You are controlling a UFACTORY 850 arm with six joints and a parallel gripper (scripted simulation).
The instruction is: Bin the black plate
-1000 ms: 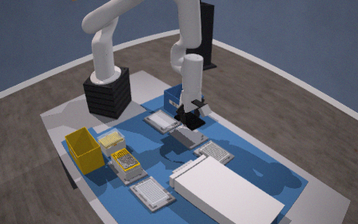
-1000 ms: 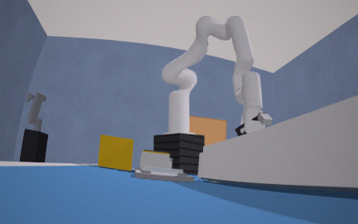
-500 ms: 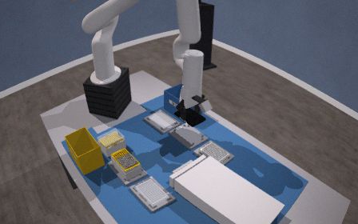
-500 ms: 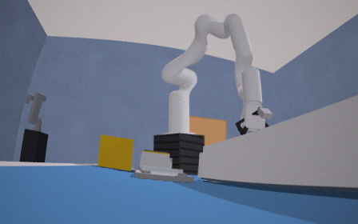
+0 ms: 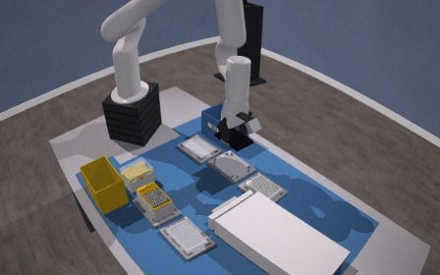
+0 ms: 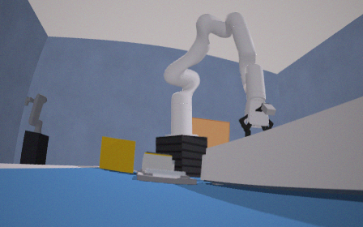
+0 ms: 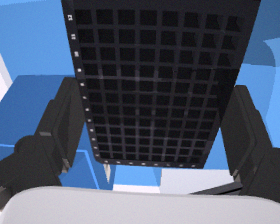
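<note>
Right now the yellow waste bin W1 is 540 mm to the right of my hand, 120 mm below it and 100 mm behind it. The rest, counted from my hand: blue bin (200 mm behind, 120 mm below, 100 mm to the left); then black plate (10 mm below); then grey nest (150 mm below).
</note>
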